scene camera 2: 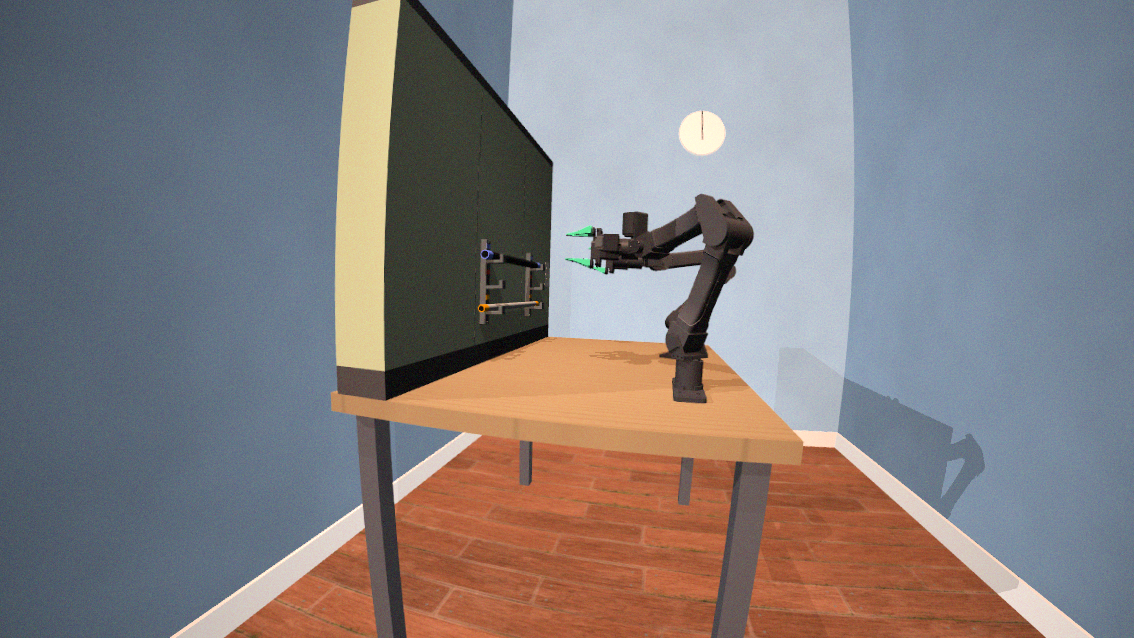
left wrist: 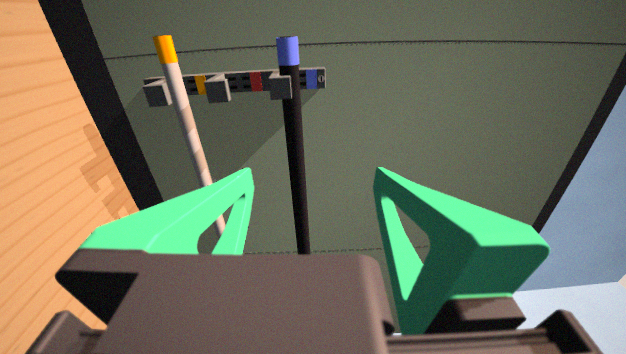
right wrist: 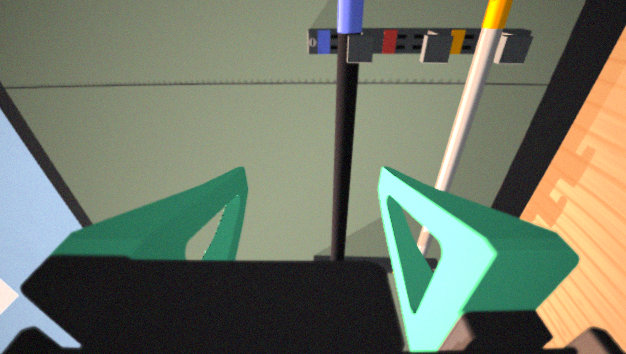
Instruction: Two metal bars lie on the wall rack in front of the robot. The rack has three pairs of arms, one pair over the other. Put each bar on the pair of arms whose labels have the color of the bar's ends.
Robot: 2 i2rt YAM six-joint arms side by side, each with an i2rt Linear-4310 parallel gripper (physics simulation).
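Places are measured from the left arm's base along level axes (x back, y up, z left), in metres.
Where they show: left gripper, fingertip midpoint: (scene camera 2: 565, 247) (left wrist: 313, 177); right gripper, fingertip midpoint: (scene camera 2: 587, 257) (right wrist: 313, 177); left arm's base, origin of the base link: (scene camera 2: 687, 391).
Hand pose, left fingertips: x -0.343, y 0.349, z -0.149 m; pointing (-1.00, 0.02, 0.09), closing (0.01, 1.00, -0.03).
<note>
Things, the pixels of their top centre, and the offset from my left fingertips. Level surfaces: height alone.
- black bar with blue ends, middle of its top: (right wrist: 332, 193) (left wrist: 307, 203) (scene camera 2: 516, 257) dx -0.224, dy -0.014, dz -0.184 m
- white bar with orange ends, middle of its top: (right wrist: 433, 195) (left wrist: 218, 204) (scene camera 2: 513, 302) dx -0.227, dy -0.169, dz -0.181 m
- rack, middle of its top: (left wrist: 326, 80) (scene camera 2: 493, 239) dx -0.215, dy +0.020, dz +0.016 m
- wooden table, its level: dy -0.349 m
A black bar with blue ends (scene camera 2: 515, 260) (left wrist: 295, 145) (right wrist: 345, 125) lies on the top pair of arms, by the blue labels. A white bar with orange ends (scene camera 2: 511, 304) (left wrist: 187, 120) (right wrist: 465, 115) lies on the lowest pair, by the orange labels. The middle pair of the rack (scene camera 2: 484, 273) (left wrist: 218, 90) (right wrist: 436, 49), by the red labels, holds no bar. My left gripper (scene camera 2: 567, 246) (left wrist: 313, 177) is open and empty, back from the rack at about the black bar's height. My right gripper (right wrist: 313, 177) is open and empty, also back from it; the left arm mostly hides it in the scene view.
The rack is fixed to a tall dark green board (scene camera 2: 436, 182) (left wrist: 425, 125) (right wrist: 150, 125). The board stands at the far edge of the wooden table (scene camera 2: 555, 388) (left wrist: 40, 165) (right wrist: 590, 210). Both arm bases stand near the opposite edge.
</note>
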